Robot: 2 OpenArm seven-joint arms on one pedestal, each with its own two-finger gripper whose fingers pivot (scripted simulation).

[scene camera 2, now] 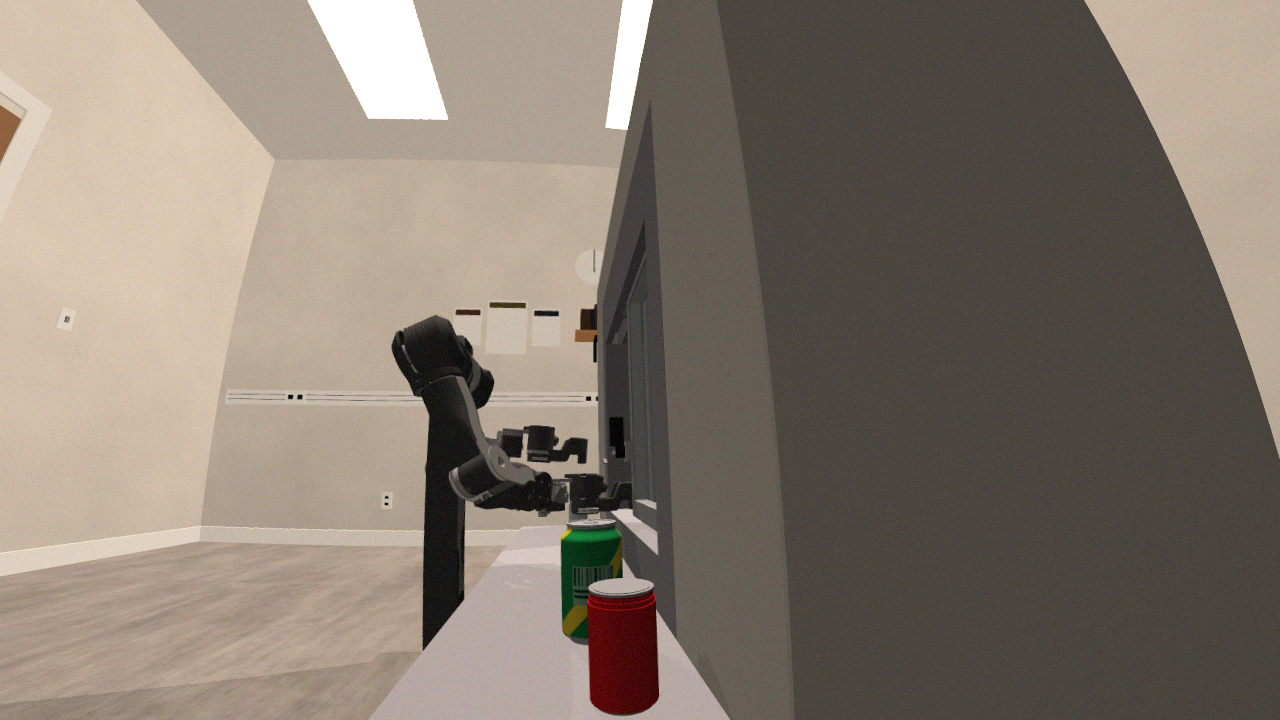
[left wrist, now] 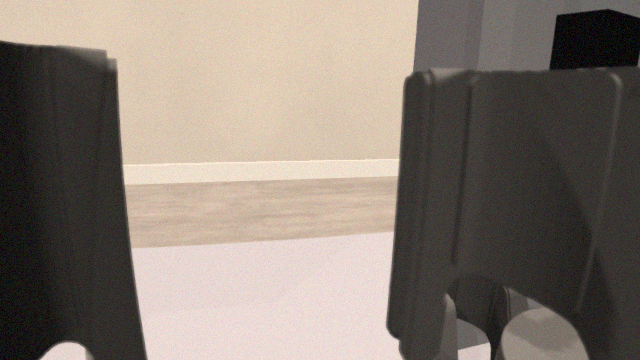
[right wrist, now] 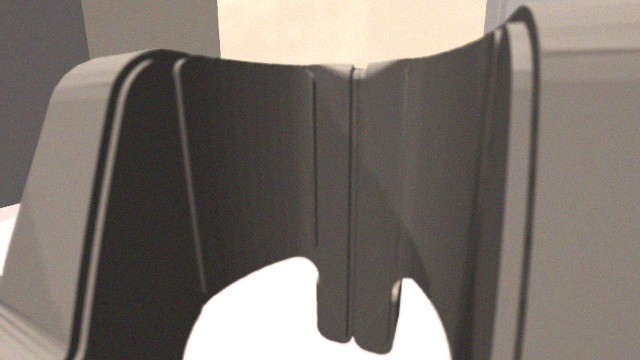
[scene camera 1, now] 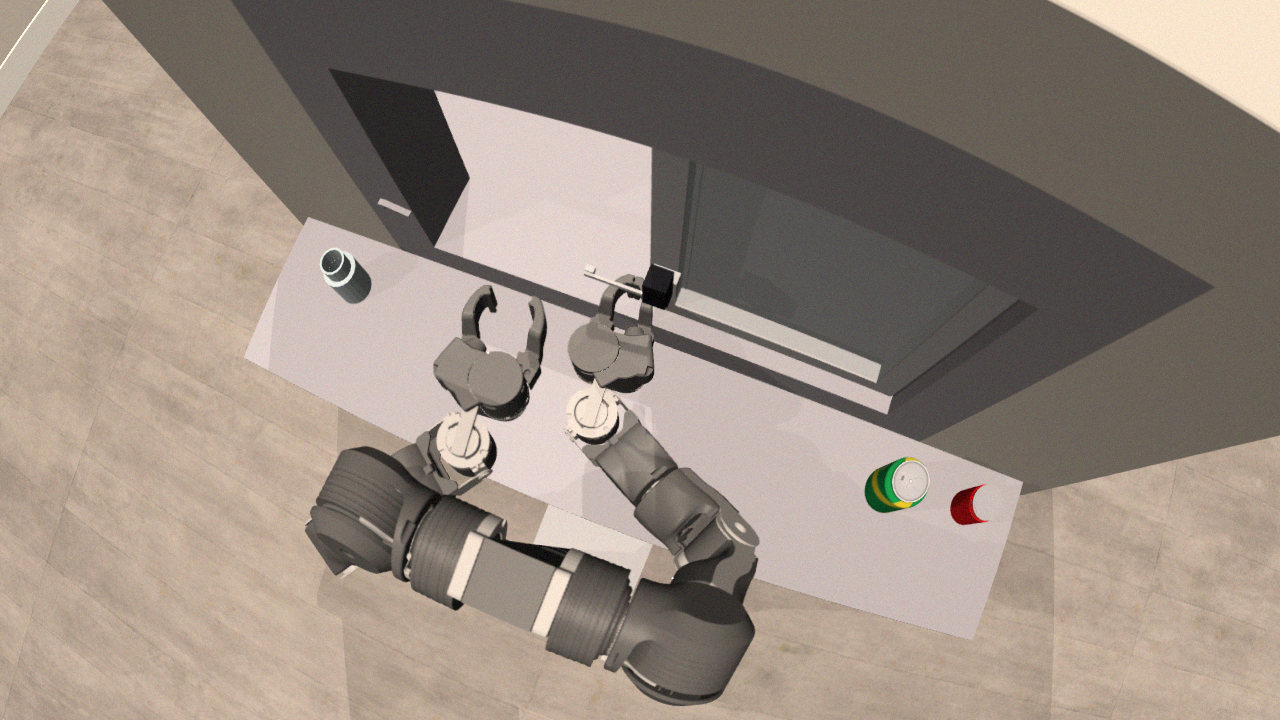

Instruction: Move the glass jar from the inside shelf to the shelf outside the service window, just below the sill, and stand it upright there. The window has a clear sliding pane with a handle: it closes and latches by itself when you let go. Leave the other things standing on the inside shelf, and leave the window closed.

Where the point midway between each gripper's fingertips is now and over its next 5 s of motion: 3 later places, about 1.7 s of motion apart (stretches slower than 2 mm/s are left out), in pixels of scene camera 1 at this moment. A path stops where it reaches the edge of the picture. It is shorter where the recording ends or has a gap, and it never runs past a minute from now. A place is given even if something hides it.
The left gripper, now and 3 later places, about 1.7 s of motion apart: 514, 299; 426, 307; 358, 316; 312, 300
The right gripper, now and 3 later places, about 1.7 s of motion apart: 636, 282; 624, 288; 609, 330; 685, 376
